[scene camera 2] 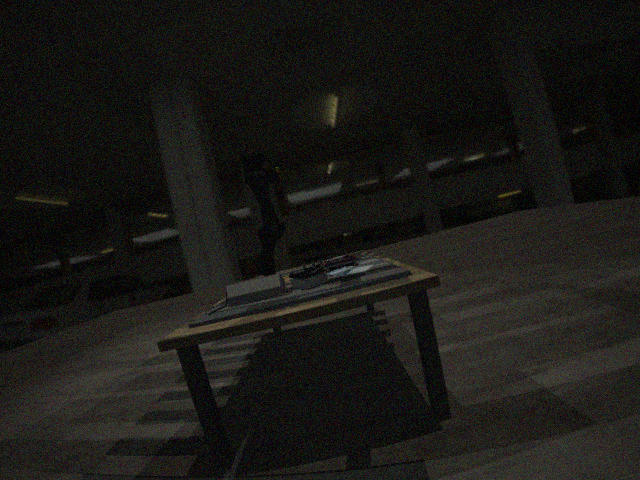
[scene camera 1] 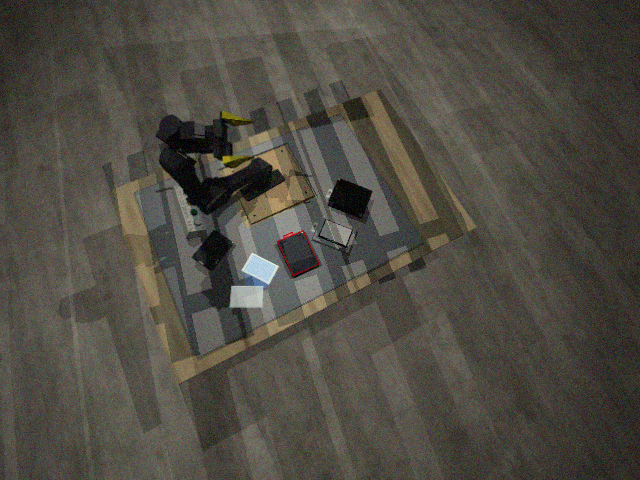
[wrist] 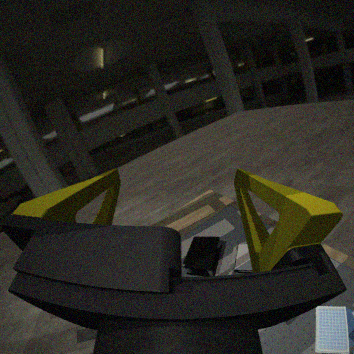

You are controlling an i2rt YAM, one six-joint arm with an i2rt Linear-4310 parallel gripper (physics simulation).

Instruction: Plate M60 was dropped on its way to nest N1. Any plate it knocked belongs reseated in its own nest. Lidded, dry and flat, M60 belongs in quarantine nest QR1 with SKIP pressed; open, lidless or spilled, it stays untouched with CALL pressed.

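Where they show: gripper, fingertip midpoint: (scene camera 2: 275,172) (scene camera 1: 253,139) (wrist: 176,174); arm's base at its link origin: (scene camera 1: 263,185).
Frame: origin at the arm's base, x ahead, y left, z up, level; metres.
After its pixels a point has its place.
Observation:
My gripper (scene camera 1: 252,139) {z 0.550, x 0.150, y -0.061 m} (wrist: 176,174) {z 0.550, x 0.150, y -0.061 m} is open and empty, high above the table's back left. A pale plate with a fine grid on top (scene camera 1: 259,268) {z 0.009, x 0.326, y -0.212 m} (wrist: 332,329) {z 0.012, x 0.323, y -0.212 m} lies near the front; its label cannot be read. A blue patch (scene camera 1: 255,281) {z 0.001, x 0.362, y -0.254 m} shows at its front edge, and a pale translucent sheet (scene camera 1: 246,296) {z 0.008, x 0.396, y -0.314 m} lies in front of that; whether it is a lid is unclear. A red-rimmed nest (scene camera 1: 298,253) {z 0.039, x 0.367, y -0.048 m} is to the right. A grey nest with a light, dark-edged plate (scene camera 1: 336,233) {z 0.037, x 0.380, y 0.136 m} is beyond it. The button panel (scene camera 1: 190,214) {z 0.071, x -0.006, y -0.324 m} shows a green button; the arm hides part of it.
A black block (scene camera 1: 349,197) {z 0.058, x 0.280, y 0.275 m} (wrist: 202,254) {z 0.058, x 0.267, y 0.267 m} stands at the right, and another dark block (scene camera 1: 212,250) {z 0.054, x 0.172, y -0.332 m} at the left by the panel. The arm stands on a wooden board (scene camera 1: 263,212) {z 0.005, x 0.118, y -0.068 m}. The table (scene camera 2: 310,308) {z -0.013, x 0.142, y -0.647 m} is very dim in the second scene view. Striped shadows cross the mat.

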